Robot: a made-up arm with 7 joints. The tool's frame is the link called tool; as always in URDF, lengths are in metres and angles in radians.
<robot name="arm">
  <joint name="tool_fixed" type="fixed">
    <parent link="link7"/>
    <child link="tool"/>
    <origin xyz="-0.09 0.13 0" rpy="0 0 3.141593"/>
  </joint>
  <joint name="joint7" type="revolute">
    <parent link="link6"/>
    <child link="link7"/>
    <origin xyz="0.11 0.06 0.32" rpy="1.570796 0 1.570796"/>
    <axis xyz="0 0 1"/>
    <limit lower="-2.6" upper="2.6" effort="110" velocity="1.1"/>
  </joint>
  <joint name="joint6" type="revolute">
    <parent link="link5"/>
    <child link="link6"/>
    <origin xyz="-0.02 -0.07 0.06" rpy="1.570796 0 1.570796"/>
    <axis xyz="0 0 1"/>
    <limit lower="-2.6" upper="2.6" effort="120" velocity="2.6"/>
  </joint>
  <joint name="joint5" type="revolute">
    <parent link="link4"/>
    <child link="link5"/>
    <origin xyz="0.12 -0.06 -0.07" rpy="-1.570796 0 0"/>
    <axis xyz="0 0 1"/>
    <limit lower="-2.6" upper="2.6" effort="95" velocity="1.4"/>
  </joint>
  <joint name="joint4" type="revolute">
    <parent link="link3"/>
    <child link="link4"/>
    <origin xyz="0.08 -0.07 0.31" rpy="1.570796 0 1.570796"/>
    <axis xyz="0 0 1"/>
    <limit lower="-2.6" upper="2.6" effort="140" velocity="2.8"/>
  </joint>
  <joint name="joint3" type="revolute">
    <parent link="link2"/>
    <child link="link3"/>
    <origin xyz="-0.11 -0.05 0.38" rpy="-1.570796 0 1.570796"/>
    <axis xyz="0 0 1"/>
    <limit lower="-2.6" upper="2.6" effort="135" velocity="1.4"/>
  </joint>
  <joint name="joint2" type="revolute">
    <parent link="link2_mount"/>
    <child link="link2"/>
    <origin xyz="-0.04 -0.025 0.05" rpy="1.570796 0 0"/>
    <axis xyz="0 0 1"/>
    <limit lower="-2.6" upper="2.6" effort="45" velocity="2.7"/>
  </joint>
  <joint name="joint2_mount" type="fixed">
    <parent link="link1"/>
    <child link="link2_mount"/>
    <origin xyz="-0.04 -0.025 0.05" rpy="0 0 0"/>
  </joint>
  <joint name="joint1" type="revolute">
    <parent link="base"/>
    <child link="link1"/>
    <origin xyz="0 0 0.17" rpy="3.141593 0 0"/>
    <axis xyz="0 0 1"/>
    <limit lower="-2.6" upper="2.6" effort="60" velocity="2.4"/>
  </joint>
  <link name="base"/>
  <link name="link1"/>
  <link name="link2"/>
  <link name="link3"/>
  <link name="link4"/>
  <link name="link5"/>
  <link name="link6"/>
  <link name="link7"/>
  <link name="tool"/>
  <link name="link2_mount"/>
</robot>
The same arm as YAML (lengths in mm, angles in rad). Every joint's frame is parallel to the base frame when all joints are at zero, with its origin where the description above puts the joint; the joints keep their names.
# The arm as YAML. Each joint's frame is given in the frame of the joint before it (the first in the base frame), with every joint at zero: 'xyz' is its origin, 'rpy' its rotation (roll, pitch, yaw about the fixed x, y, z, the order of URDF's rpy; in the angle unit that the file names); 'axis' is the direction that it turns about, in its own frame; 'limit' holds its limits. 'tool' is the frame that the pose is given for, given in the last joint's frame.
units:
  length: mm
  angle: rad
joints:
  - name: joint1
    type: revolute
    origin:
      xyz: [0.0, 0.0, 170.0]
      rpy: [0.0, 0.0, 0.0]
    axis: "-z"
    limit:
      lower: -2.6
      upper: 2.6
  - name: joint2
    type: revolute
    origin:
      xyz: [-80.0, 50.0, -100.0]
      rpy: [0.0, 0.0, 0.0]
    axis: "+y"
    limit:
      lower: -2.6
      upper: 2.6
  - name: joint3
    type: revolute
    origin:
      xyz: [-110.0, 380.0, 50.0]
      rpy: [0.0, 0.0, 0.0]
    axis: "-x"
    limit:
      lower: -2.6
      upper: 2.6
  - name: joint4
    type: revolute
    origin:
      xyz: [-310.0, 70.0, -80.0]
      rpy: [0.0, 0.0, 0.0]
    axis: "-z"
    limit:
      lower: -2.6
      upper: 2.6
  - name: joint5
    type: revolute
    origin:
      xyz: [60.0, -120.0, 70.0]
      rpy: [0.0, 0.0, 0.0]
    axis: "-x"
    limit:
      lower: -2.6
      upper: 2.6
  - name: joint6
    type: revolute
    origin:
      xyz: [-60.0, 20.0, -70.0]
      rpy: [0.0, 0.0, 0.0]
    axis: "-y"
    limit:
      lower: -2.6
      upper: 2.6
  - name: joint7
    type: revolute
    origin:
      xyz: [-60.0, -320.0, 110.0]
      rpy: [0.0, 0.0, 0.0]
    axis: "+z"
    limit:
      lower: -2.6
      upper: 2.6
tool:
  origin:
    xyz: [90.0, -130.0, 0.0]
    rpy: [0.0, 0.0, 0.0]

